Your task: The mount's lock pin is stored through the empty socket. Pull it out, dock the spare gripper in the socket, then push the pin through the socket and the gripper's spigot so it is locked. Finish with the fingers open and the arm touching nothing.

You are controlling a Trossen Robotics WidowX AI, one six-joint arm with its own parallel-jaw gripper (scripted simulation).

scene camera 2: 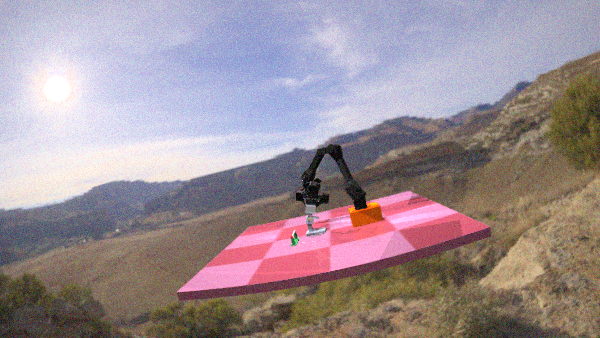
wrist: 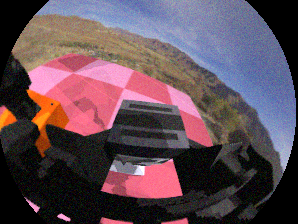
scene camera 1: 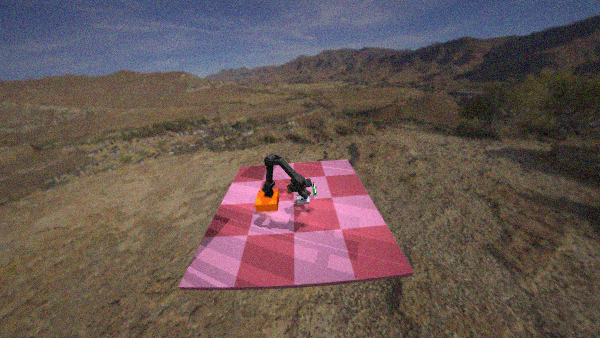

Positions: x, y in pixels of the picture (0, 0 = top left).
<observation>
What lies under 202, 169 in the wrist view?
My gripper.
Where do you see a spare gripper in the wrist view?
At 146, 133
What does my gripper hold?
A spare gripper.
</observation>
